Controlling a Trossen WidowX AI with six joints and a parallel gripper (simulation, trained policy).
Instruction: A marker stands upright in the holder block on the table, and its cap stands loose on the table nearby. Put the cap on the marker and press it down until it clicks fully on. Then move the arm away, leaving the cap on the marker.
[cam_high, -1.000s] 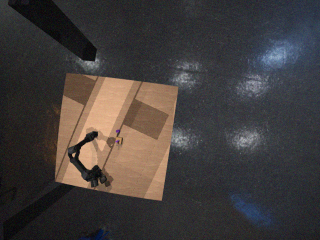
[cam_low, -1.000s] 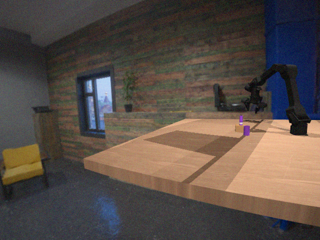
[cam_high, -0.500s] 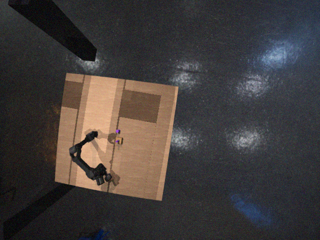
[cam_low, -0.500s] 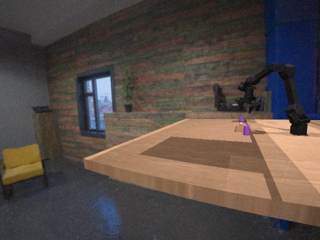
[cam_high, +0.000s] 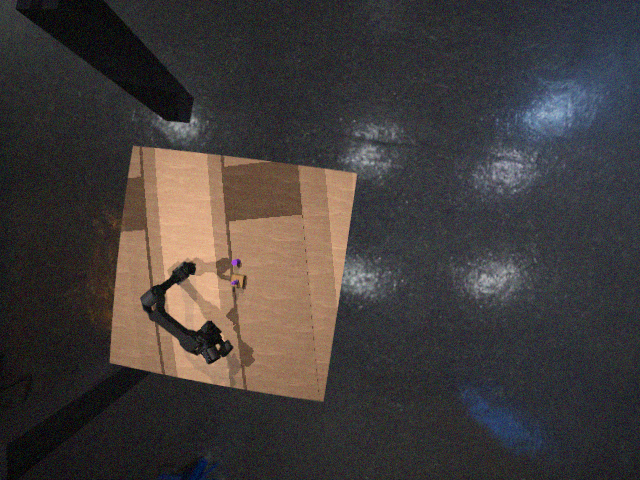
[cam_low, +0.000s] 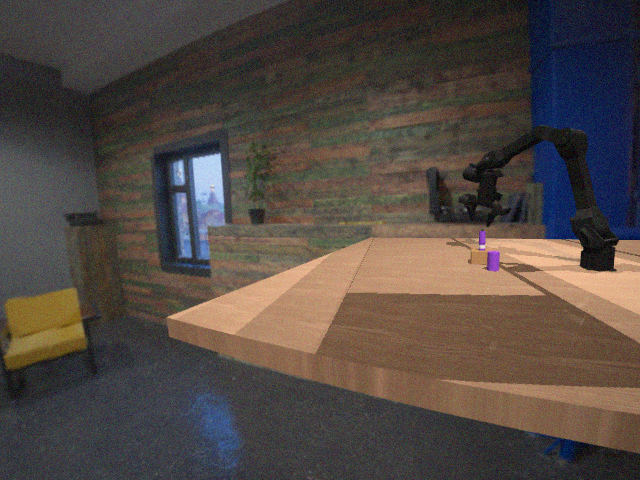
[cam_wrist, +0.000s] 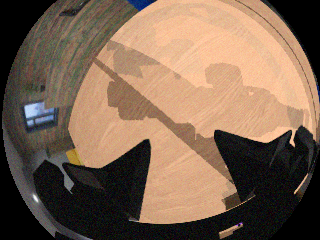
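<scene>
My gripper tip is 380 mm to the right of the purple cap, 70 mm above it and 20 mm past it. The rest, counted from my gripper tip: purple marker 290 mm to the left, 20 mm below, 10 mm ahead; then tan holder block 290 mm to the left, 80 mm below, 10 mm ahead.
</scene>
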